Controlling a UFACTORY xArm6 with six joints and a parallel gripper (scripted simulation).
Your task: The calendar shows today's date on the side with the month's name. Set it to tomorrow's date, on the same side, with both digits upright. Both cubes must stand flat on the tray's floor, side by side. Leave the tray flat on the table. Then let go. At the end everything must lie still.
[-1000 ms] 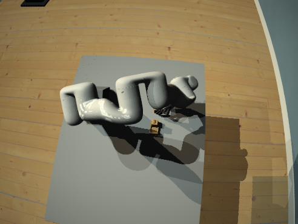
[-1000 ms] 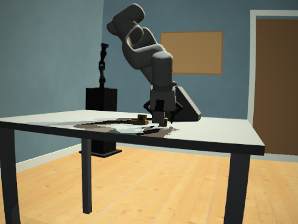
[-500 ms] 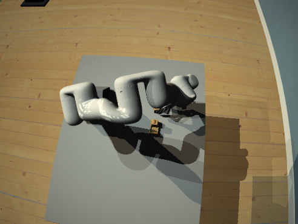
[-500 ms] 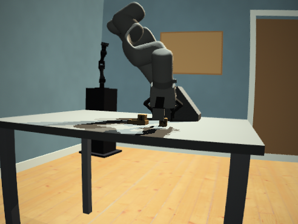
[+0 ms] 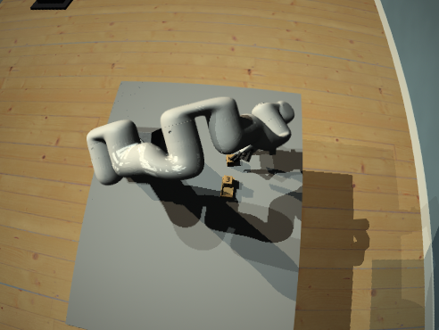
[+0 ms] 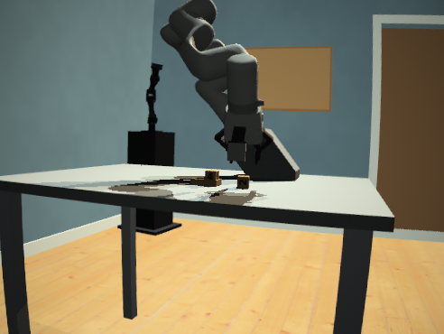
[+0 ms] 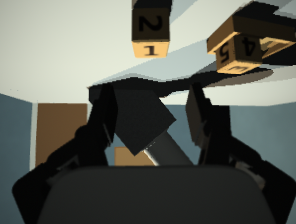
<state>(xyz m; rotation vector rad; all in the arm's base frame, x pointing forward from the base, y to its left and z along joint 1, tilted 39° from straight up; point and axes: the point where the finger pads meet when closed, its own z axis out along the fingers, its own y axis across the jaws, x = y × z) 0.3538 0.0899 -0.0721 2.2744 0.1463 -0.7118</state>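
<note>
The wooden number cube is 70 mm below my hand and 10 mm behind it. Round my hand: wooden calendar tray: 110 mm to the right, 80 mm below.
</note>
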